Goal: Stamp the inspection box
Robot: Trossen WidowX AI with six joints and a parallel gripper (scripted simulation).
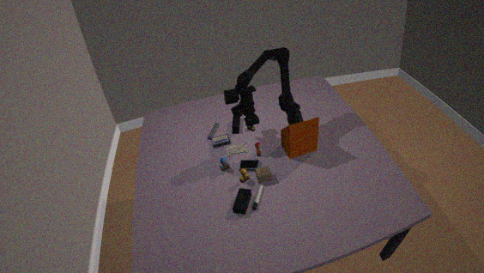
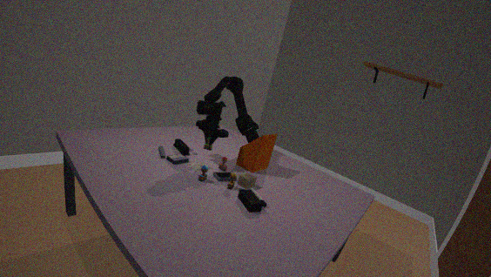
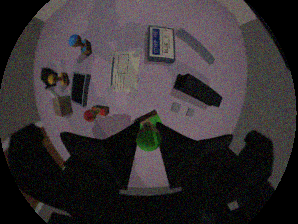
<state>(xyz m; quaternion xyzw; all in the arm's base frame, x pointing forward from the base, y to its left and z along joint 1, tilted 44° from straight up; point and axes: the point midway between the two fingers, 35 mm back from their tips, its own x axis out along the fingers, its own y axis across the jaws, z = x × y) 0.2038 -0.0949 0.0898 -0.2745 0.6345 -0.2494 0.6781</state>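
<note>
Now: the dark ink pad 6 cm ahead of my gripper tip, 20 cm to the left of it and 7 cm below it. From my gripper tip the other things lie so: red-knobbed stamp (12 cm to the left, 6 cm below); pale card (9 cm ahead, 6 cm to the left, 8 cm below); green-knobbed stamp (right at my gripper tip).
</note>
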